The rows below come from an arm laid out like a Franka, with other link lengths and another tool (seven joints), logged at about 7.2 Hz.
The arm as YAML. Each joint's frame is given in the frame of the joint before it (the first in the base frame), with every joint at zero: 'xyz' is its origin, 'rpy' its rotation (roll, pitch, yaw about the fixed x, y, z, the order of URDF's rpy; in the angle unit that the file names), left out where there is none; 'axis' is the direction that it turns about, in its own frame. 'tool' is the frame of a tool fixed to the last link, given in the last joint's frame.
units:
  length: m
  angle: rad
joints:
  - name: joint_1
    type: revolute
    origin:
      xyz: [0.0, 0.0, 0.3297]
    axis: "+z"
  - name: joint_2
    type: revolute
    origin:
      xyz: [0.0, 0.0, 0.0]
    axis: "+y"
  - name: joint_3
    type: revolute
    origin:
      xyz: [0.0, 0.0, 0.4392]
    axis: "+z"
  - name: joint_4
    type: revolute
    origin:
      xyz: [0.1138, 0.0, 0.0]
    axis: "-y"
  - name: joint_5
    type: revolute
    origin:
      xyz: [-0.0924, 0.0, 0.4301]
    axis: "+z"
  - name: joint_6
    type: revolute
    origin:
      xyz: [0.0, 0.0, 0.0]
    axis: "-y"
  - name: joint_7
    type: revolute
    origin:
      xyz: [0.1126, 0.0, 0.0]
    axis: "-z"
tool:
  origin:
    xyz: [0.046, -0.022, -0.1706]
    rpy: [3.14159, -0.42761, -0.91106]
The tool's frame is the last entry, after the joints.
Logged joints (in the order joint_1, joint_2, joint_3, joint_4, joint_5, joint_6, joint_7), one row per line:
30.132 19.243 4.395 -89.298 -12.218 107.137 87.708
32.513 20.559 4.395 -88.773 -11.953 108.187 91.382
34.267 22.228 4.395 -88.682 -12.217 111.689 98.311
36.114 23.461 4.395 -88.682 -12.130 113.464 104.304
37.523 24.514 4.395 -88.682 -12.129 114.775 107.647
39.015 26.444 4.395 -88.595 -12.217 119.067 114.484
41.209 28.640 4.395 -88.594 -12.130 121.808 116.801
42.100 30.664 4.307 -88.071 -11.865 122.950 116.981
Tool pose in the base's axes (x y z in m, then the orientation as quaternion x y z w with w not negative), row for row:
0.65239 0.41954 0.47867 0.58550 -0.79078 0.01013 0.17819
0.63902 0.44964 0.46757 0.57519 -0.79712 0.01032 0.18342
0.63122 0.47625 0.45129 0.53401 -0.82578 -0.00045 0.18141
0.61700 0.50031 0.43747 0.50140 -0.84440 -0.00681 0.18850
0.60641 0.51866 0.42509 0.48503 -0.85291 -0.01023 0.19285
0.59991 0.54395 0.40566 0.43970 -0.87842 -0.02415 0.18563
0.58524 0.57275 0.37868 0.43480 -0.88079 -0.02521 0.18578
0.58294 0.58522 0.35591 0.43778 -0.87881 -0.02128 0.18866
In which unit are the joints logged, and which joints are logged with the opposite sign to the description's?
The joints are logged in degrees. Opposite sign: joint_5.
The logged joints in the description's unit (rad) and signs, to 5 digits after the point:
0.52590 0.33585 0.07671 -1.55854 0.21324 1.86989 1.53079
0.56746 0.35882 0.07671 -1.54938 0.20862 1.88822 1.59492
0.59807 0.38795 0.07671 -1.54779 0.21323 1.94934 1.71585
0.63031 0.40947 0.07671 -1.54779 0.21171 1.98032 1.82045
0.65490 0.42785 0.07671 -1.54779 0.21169 2.00320 1.87879
0.68094 0.46153 0.07671 -1.54627 0.21323 2.07811 1.99812
0.71923 0.49986 0.07671 -1.54626 0.21171 2.12595 2.03856
0.73478 0.53519 0.07517 -1.53713 0.20708 2.14588 2.04170

